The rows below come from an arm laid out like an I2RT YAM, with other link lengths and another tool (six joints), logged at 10 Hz.
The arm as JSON. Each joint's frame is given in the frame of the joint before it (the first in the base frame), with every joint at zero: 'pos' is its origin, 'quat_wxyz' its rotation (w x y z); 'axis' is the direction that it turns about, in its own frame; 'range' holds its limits. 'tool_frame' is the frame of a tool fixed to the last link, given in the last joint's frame.
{
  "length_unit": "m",
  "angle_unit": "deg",
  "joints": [
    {
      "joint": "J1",
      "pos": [
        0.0,
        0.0,
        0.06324
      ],
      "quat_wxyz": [
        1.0,
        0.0,
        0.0,
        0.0
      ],
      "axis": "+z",
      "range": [
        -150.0,
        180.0
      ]
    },
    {
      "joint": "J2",
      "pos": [
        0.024,
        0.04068,
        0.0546
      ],
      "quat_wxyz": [
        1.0,
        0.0,
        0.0,
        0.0
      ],
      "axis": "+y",
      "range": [
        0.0,
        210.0
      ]
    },
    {
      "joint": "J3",
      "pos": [
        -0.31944,
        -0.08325,
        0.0
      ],
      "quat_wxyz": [
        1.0,
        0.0,
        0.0,
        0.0
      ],
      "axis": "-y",
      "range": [
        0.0,
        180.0
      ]
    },
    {
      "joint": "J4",
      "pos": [
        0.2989,
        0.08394,
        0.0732
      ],
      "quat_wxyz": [
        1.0,
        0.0,
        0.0,
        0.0
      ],
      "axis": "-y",
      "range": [
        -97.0,
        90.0
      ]
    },
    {
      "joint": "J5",
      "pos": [
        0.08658,
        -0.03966,
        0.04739
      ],
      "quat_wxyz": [
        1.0,
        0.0,
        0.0,
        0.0
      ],
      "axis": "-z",
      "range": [
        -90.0,
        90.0
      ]
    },
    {
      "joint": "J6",
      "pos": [
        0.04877,
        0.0,
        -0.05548
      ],
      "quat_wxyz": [
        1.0,
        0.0,
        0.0,
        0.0
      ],
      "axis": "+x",
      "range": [
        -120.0,
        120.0
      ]
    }
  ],
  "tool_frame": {
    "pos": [
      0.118,
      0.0,
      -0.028
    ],
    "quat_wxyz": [
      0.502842,
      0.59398,
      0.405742,
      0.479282
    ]
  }
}
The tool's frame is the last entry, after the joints.
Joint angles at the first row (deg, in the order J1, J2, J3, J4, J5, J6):
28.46, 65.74, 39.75, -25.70, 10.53, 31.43
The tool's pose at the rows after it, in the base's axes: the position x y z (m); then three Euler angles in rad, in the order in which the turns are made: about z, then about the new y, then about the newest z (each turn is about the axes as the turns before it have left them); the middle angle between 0 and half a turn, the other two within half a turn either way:
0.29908 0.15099 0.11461 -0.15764 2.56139 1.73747
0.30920 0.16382 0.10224 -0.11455 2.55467 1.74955
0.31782 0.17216 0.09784 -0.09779 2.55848 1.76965
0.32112 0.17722 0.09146 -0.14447 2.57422 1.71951
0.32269 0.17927 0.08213 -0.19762 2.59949 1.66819
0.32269 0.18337 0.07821 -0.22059 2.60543 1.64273
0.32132 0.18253 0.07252 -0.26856 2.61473 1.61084
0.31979 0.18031 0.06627 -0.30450 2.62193 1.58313
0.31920 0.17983 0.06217 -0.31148 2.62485 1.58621
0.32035 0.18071 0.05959 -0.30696 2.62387 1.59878
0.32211 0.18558 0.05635 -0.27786 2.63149 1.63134
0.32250 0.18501 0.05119 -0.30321 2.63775 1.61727
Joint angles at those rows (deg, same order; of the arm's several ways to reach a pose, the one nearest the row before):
29.41, 70.23, 41.50, -25.64, 10.85, 31.38
30.14, 73.67, 41.13, -21.12, 10.11, 30.46
30.39, 76.27, 42.08, -19.37, 9.74, 31.05
31.35, 78.95, 43.53, -19.93, 11.00, 31.66
31.76, 81.56, 44.61, -20.65, 11.71, 32.36
32.59, 82.82, 45.17, -20.84, 12.43, 32.97
32.97, 83.81, 45.26, -21.26, 13.44, 34.21
33.02, 84.53, 44.92, -21.19, 13.98, 34.76
33.02, 84.86, 44.41, -20.54, 14.09, 35.35
33.02, 85.23, 44.13, -19.67, 14.11, 35.78
33.13, 86.06, 44.14, -18.57, 13.33, 36.30
33.14, 86.98, 44.12, -18.31, 13.68, 36.99

